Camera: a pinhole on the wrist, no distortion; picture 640 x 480 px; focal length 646.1 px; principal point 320.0 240.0 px. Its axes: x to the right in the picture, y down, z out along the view. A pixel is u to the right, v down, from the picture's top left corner.
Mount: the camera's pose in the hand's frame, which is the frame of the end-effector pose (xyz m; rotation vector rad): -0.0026 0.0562 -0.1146 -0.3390 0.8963 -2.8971
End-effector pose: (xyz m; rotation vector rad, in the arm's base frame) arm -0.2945 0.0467 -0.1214 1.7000 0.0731 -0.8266
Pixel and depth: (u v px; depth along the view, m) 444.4 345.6 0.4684
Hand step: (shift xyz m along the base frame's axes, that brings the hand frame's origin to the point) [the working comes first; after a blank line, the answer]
In the camera's frame: 0.0902 0.0766 0.4684

-0.2233 -0.1270 -0.2571
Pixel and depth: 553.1 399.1 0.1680
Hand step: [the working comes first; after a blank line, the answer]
In the camera's frame: 0.0606 0.0414 0.1680

-0.0557 0.0254 -0.0545
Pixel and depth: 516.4 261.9 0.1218
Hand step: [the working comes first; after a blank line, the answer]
In the camera's frame: 0.0370 0.0041 0.1218

-0.0102 0.0204 -0.0100
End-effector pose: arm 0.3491 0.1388 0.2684 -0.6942 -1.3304 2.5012
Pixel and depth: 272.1 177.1 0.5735
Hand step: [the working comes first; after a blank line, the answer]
In the camera's frame: -0.0425 -0.0558 0.5735

-0.3411 -0.0801 0.2934
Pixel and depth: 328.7 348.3 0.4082
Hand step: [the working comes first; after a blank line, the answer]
In the camera's frame: 0.0055 0.0684 0.4082

-0.1716 0.0367 0.2416
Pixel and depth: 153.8 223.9 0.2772
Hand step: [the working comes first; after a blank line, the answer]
In the camera's frame: -0.0713 -0.0069 0.2772

-0.1658 0.0270 0.0724
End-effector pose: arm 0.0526 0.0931 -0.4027 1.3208 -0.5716 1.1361
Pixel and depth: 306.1 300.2 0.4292
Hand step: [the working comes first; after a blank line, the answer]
In the camera's frame: -0.0092 0.0400 0.4292

0.2817 -0.1300 0.0451
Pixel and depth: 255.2 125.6 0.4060
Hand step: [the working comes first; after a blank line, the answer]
In the camera's frame: -0.0407 -0.0719 0.4060

0.2043 -0.1745 0.1231
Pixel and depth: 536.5 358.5 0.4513
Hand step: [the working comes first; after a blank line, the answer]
In the camera's frame: 0.1512 0.0828 0.4513

0.2917 -0.1891 -0.1113
